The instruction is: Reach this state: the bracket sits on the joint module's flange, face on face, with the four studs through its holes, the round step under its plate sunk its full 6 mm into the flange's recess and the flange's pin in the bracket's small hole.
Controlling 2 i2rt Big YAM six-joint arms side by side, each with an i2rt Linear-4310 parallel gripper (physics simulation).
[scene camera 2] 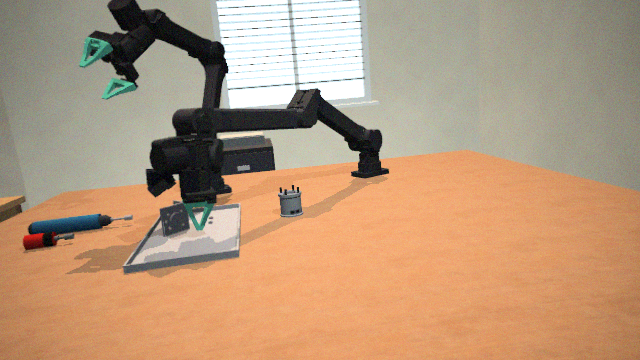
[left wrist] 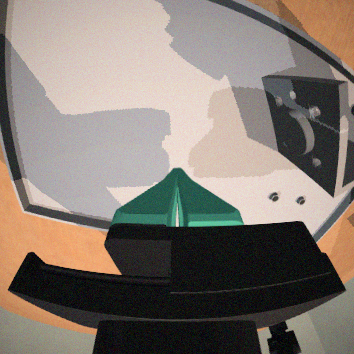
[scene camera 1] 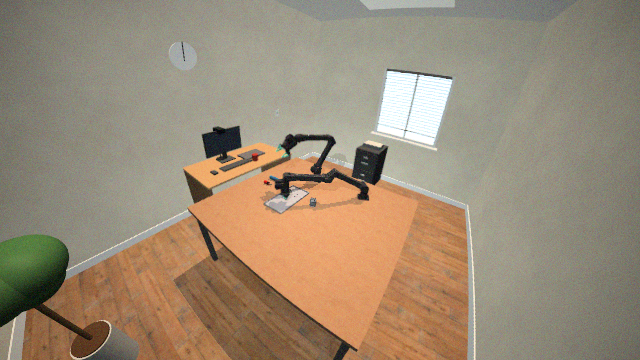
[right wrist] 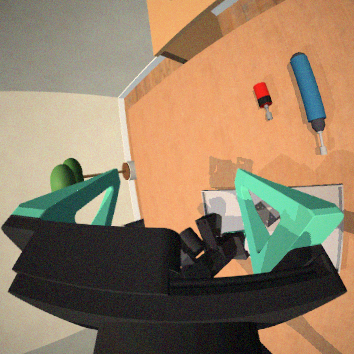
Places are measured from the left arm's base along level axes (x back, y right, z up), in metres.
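Pixels of known places: left gripper, fingertip midpoint: (scene camera 2: 199,230) (left wrist: 176,174) (scene camera 1: 285,199) (right wrist: 244,231); right gripper, fingertip midpoint: (scene camera 2: 93,83) (scene camera 1: 278,154) (right wrist: 177,174); left arm's base at its link origin: (scene camera 2: 370,174) (scene camera 1: 363,197).
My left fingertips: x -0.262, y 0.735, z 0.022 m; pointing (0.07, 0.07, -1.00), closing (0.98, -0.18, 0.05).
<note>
For each thing: its top centre in the pictures, then the offset to it from my left fingertips.
- dark bracket at its top centre: (scene camera 2: 168,204) (right wrist: 263,214) dx +0.108, dy +0.034, dz +0.052 m
- shallow tray at its top centre: (left wrist: 237,162) (scene camera 2: 193,227) (right wrist: 260,226) (scene camera 1: 287,197) dx +0.052, dy -0.002, dz -0.006 m
- grey joint module at its top centre: (scene camera 2: 289,187) (scene camera 1: 313,198) dx +0.016, dy -0.256, dz +0.053 m
- blue screwdriver at its top centre: (right wrist: 310,99) (scene camera 2: 81,215) dx +0.332, dy +0.200, dz +0.019 m
- short red driver at its top centre: (right wrist: 262,100) (scene camera 2: 48,232) dx +0.247, dy +0.277, dz +0.013 m
The dark bracket (scene camera 2: 174,220) (left wrist: 327,150) stands on edge in the shallow tray (scene camera 1: 281,212) (scene camera 2: 182,262) (left wrist: 100,85). Its plate face with holes and the round step shows in the left wrist view. The grey joint module (scene camera 1: 313,202) (scene camera 2: 291,204) stands upright on the table, apart from the tray, with its studs pointing up and no bracket on it. My left gripper (scene camera 1: 286,196) (scene camera 2: 200,228) (left wrist: 176,174) is shut and empty, pointing down over the tray beside the bracket. My right gripper (scene camera 1: 281,152) (scene camera 2: 92,82) (right wrist: 177,174) is open and empty, high above the table.
Two small nuts (left wrist: 274,197) (left wrist: 300,200) lie in the tray near the bracket. A blue screwdriver (scene camera 2: 67,224) (right wrist: 307,87) and a short red driver (scene camera 2: 40,240) (right wrist: 261,94) lie on the table beyond the tray. A desk with a monitor (scene camera 1: 222,142) stands behind.
</note>
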